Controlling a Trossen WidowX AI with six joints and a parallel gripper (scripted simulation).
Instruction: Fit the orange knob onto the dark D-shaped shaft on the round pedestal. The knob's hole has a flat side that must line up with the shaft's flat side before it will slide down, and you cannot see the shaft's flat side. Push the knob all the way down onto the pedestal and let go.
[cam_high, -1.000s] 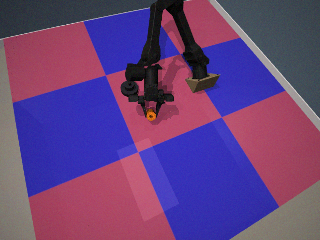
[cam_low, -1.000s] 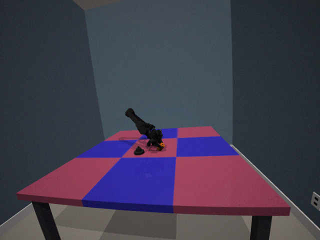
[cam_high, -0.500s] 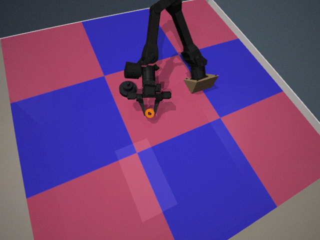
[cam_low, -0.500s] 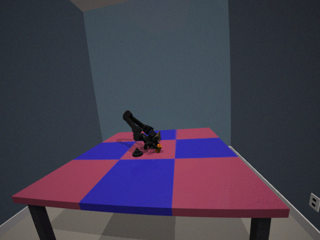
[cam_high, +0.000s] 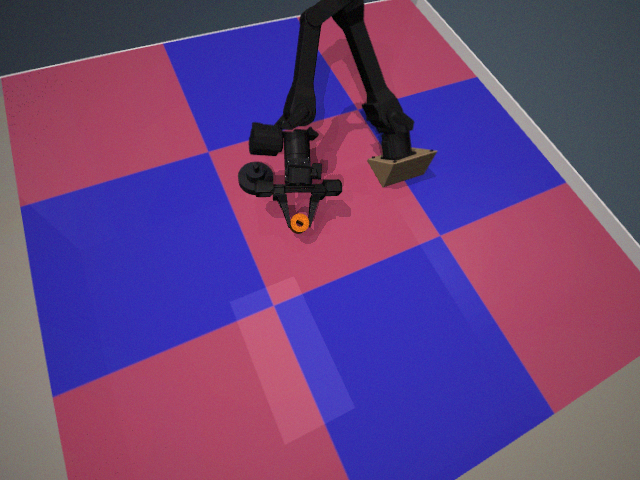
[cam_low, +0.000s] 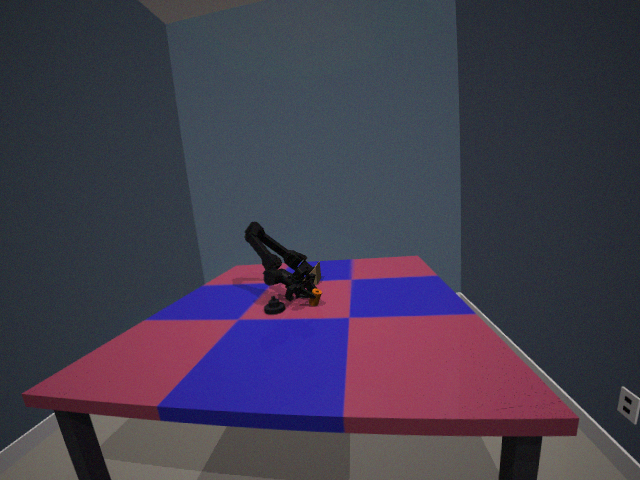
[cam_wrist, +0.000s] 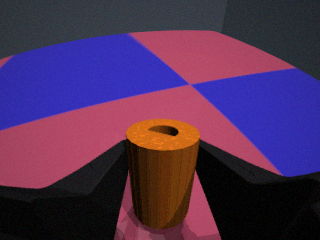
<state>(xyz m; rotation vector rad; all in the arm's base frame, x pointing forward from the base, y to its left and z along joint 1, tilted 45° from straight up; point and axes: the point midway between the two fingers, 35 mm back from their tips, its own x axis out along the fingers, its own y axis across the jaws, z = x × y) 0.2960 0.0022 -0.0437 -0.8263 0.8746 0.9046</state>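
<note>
Now: gripper tip 10 mm past the orange knob, 10 mm to the left of it and 10 mm above it. Round my gripper tip: pedestal (20 mm ahead, 180 mm to the right, 20 mm below).
</note>
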